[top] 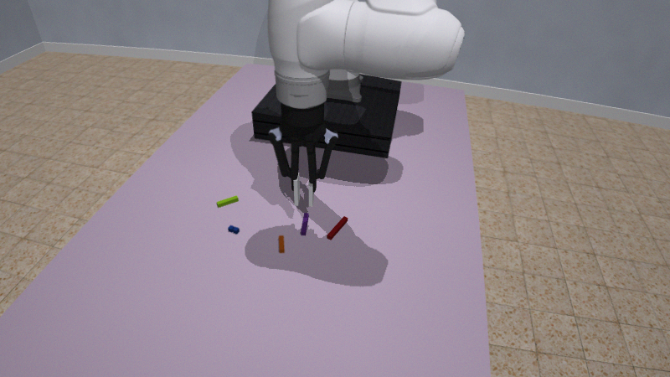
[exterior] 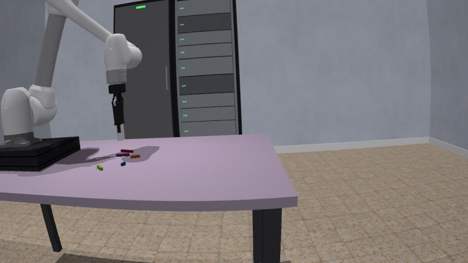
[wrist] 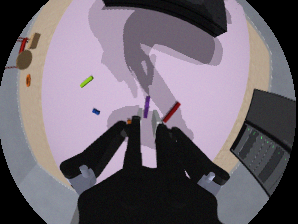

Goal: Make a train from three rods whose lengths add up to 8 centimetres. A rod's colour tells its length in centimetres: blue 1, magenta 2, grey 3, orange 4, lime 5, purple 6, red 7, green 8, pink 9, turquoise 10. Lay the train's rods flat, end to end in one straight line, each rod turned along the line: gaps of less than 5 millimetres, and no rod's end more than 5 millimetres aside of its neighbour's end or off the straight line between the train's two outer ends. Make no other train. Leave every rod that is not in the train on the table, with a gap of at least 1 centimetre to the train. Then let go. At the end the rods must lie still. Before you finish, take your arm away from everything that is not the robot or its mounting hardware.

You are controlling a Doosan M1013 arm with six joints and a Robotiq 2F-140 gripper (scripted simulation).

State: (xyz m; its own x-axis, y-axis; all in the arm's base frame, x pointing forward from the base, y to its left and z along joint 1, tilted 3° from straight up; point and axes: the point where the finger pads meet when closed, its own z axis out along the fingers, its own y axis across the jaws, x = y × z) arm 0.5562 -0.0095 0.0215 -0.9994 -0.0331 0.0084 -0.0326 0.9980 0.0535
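The purple rod lies 100 mm below my hand. Also, from my hand: orange rod 100 mm below, 70 mm ahead, 40 mm to the right; then lime rod 190 mm to the right, 100 mm below, 50 mm behind; then red rod 100 mm below, 70 mm to the left.
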